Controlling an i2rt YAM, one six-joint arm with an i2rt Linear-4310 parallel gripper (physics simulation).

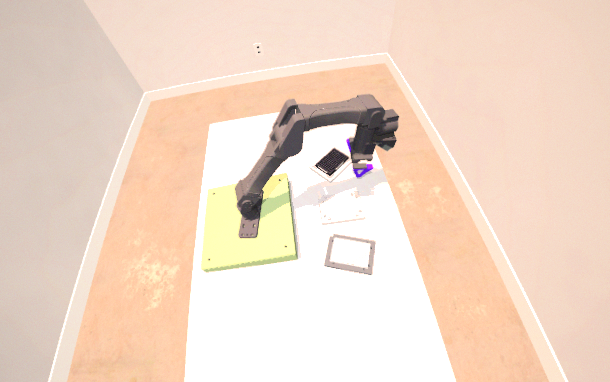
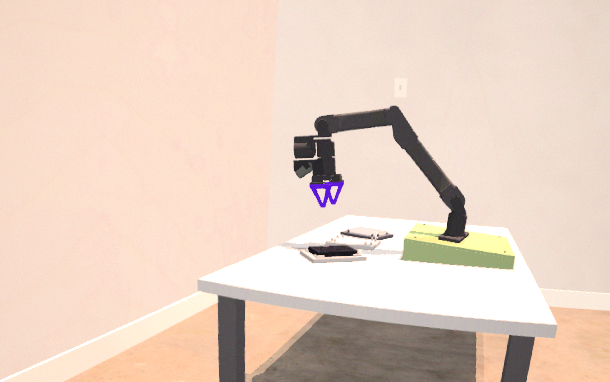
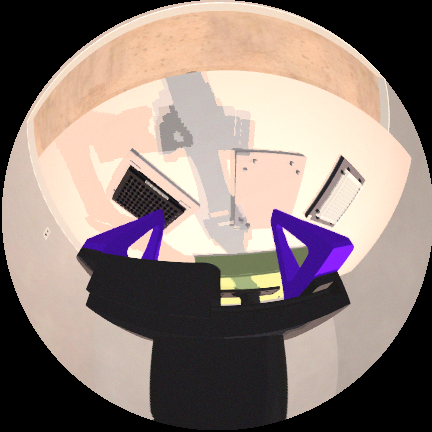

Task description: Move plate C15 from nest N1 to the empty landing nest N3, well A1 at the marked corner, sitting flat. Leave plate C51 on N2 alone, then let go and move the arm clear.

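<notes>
My gripper (image 1: pixel 354 162) (image 2: pixel 328 204) (image 3: pixel 217 214) is open and empty, with purple fingers pointing down. It hangs high above the table, near the black plate. The black plate (image 1: pixel 332 162) (image 2: pixel 332 250) (image 3: pixel 145 197) lies in a white nest (image 2: pixel 332 259) (image 3: pixel 167 185), turned at an angle. A pale nest (image 1: pixel 345 205) (image 3: pixel 267 187) with small pins stands empty in the middle. A white plate (image 1: pixel 351 252) (image 3: pixel 341 197) lies in a grey nest (image 1: pixel 328 254) (image 3: pixel 332 181) on the other side. Plate and nest labels and well A1 cannot be read.
A yellow-green base block (image 1: pixel 225 240) (image 2: pixel 457 257) carries the arm's foot. The white table (image 1: pixel 300 325) (image 2: pixel 400 295) bears the block and nests. The arm casts a shadow across the table and part of the pale nest.
</notes>
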